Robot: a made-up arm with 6 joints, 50 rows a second.
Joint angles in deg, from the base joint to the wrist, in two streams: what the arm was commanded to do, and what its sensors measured. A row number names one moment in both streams.
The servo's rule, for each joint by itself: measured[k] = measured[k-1] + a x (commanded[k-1-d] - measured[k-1]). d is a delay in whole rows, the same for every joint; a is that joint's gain. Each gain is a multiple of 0.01, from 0.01 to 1. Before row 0 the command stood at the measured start. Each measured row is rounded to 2 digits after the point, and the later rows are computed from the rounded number. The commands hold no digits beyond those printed.
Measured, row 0:
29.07, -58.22, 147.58, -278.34, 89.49, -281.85
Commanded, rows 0 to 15:
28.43, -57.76, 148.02, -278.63, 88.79, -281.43
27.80, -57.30, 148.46, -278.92, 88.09, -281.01
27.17, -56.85, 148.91, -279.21, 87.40, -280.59
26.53, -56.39, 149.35, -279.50, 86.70, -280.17
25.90, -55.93, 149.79, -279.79, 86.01, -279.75
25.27, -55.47, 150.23, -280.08, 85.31, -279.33
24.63, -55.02, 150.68, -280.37, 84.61, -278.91
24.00, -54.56, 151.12, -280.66, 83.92, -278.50
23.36, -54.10, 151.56, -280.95, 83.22, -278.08
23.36, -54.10, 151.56, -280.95, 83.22, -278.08
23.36, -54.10, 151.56, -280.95, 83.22, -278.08
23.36, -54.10, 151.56, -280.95, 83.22, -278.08
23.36, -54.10, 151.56, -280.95, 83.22, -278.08
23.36, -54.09, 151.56, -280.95, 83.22, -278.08
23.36, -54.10, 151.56, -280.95, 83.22, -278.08
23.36, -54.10, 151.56, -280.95, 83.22, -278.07
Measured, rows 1 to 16:
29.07, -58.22, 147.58, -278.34, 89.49, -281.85
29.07, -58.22, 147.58, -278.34, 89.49, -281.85
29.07, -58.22, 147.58, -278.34, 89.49, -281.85
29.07, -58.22, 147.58, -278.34, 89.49, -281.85
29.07, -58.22, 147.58, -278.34, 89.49, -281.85
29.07, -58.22, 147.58, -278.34, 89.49, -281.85
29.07, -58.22, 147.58, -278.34, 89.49, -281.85
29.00, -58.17, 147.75, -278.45, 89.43, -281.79
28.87, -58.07, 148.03, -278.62, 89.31, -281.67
28.68, -57.94, 148.37, -278.84, 89.14, -281.51
28.44, -57.77, 148.75, -279.08, 88.92, -281.31
28.16, -57.57, 149.16, -279.34, 88.66, -281.08
27.84, -57.34, 149.58, -279.61, 88.36, -280.82
27.49, -57.08, 150.01, -279.89, 88.02, -280.53
27.11, -56.80, 150.44, -280.17, 87.65, -280.23
26.70, -56.50, 150.88, -280.46, 87.25, -279.91
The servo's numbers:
d 7
a 0.11 0.11 0.39 0.37 0.09 0.15

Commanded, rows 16 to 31:
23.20, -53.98, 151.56, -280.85, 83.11, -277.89
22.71, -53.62, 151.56, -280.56, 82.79, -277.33
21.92, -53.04, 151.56, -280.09, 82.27, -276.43
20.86, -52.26, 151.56, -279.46, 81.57, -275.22
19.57, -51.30, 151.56, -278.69, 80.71, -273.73
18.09, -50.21, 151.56, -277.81, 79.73, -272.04
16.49, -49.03, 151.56, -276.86, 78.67, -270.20
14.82, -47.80, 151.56, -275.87, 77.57, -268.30
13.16, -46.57, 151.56, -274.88, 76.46, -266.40
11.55, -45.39, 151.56, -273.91, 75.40, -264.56
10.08, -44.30, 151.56, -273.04, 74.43, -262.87
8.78, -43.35, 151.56, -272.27, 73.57, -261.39
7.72, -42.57, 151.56, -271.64, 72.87, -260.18
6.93, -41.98, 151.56, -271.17, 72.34, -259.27
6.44, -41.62, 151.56, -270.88, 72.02, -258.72
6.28, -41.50, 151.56, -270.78, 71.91, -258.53
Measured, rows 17 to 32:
26.33, -56.24, 151.15, -280.64, 86.89, -279.64
26.00, -56.00, 151.31, -280.75, 86.56, -279.41
25.71, -55.79, 151.41, -280.82, 86.26, -279.21
25.45, -55.60, 151.47, -280.87, 85.99, -279.04
25.22, -55.43, 151.51, -280.90, 85.74, -278.90
25.02, -55.28, 151.53, -280.92, 85.51, -278.78
24.84, -55.15, 151.54, -280.93, 85.30, -278.67
24.66, -55.02, 151.55, -280.90, 85.10, -278.55
24.45, -54.87, 151.55, -280.77, 84.89, -278.37
24.17, -54.67, 151.55, -280.52, 84.65, -278.08
23.81, -54.40, 151.55, -280.13, 84.37, -277.65
23.34, -54.06, 151.55, -279.60, 84.04, -277.06
22.76, -53.64, 151.55, -278.94, 83.65, -276.31
22.07, -53.13, 151.55, -278.17, 83.20, -275.39
21.27, -52.54, 151.55, -277.32, 82.69, -274.33
20.38, -51.88, 151.55, -276.42, 82.13, -273.14

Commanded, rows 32 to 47:
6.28, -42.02, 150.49, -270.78, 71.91, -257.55
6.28, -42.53, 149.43, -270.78, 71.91, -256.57
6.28, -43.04, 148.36, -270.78, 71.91, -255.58
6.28, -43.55, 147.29, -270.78, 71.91, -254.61
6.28, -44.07, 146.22, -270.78, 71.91, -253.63
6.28, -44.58, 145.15, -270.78, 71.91, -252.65
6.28, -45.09, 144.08, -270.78, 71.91, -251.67
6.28, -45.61, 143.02, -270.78, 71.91, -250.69
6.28, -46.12, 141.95, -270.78, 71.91, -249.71
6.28, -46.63, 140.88, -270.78, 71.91, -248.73
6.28, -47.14, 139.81, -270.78, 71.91, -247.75
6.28, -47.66, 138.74, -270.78, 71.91, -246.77
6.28, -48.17, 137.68, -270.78, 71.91, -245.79
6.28, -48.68, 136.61, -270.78, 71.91, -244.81
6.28, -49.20, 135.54, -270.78, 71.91, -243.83
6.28, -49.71, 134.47, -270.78, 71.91, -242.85
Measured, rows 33 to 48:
19.41, -51.17, 151.55, -275.49, 81.52, -271.85
18.38, -50.41, 151.55, -274.58, 80.88, -270.50
17.32, -49.63, 151.55, -273.73, 80.22, -269.13
16.26, -48.85, 151.55, -272.96, 79.56, -267.79
15.23, -48.09, 151.55, -272.30, 78.91, -266.51
14.26, -47.38, 151.55, -271.77, 78.29, -265.34
13.38, -46.73, 151.55, -271.40, 77.72, -264.32
12.60, -46.21, 151.14, -271.17, 77.20, -263.30
11.90, -45.81, 150.47, -271.03, 76.72, -262.29
11.28, -45.51, 149.65, -270.94, 76.29, -261.28
10.73, -45.29, 148.73, -270.88, 75.90, -260.28
10.24, -45.16, 147.75, -270.84, 75.54, -259.28
9.80, -45.10, 146.74, -270.82, 75.21, -258.29
9.41, -45.10, 145.70, -270.81, 74.91, -257.30
9.07, -45.16, 144.65, -270.80, 74.64, -256.31
8.76, -45.27, 143.60, -270.79, 74.39, -255.32

